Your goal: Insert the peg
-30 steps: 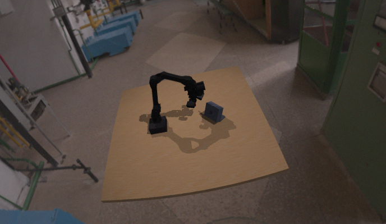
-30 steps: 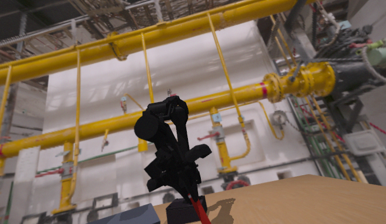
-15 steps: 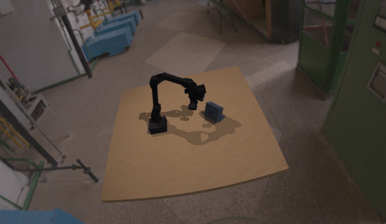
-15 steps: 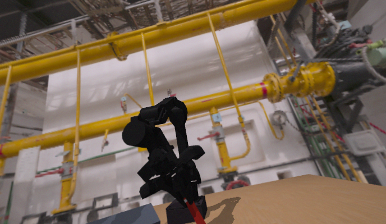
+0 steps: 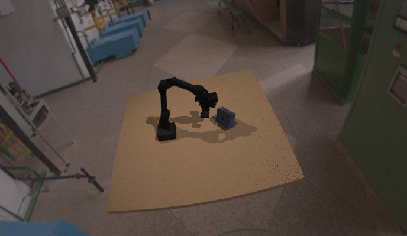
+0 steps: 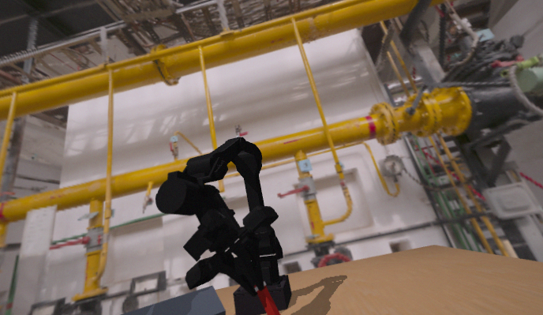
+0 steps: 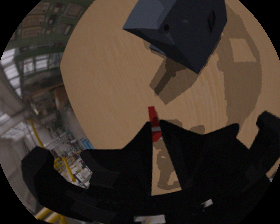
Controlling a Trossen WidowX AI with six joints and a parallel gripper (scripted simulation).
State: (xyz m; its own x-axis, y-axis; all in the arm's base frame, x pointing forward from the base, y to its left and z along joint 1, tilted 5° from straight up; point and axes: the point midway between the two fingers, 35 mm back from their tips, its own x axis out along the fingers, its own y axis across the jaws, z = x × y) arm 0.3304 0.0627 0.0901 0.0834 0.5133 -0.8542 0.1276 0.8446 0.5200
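The grey-blue sloped panel is 12 cm ahead of my gripper tip, 8 cm to the right of it and 3 cm below it. From my gripper tip the other things lie so: red peg 1 cm to the left, 1 cm below, 1 cm behind.
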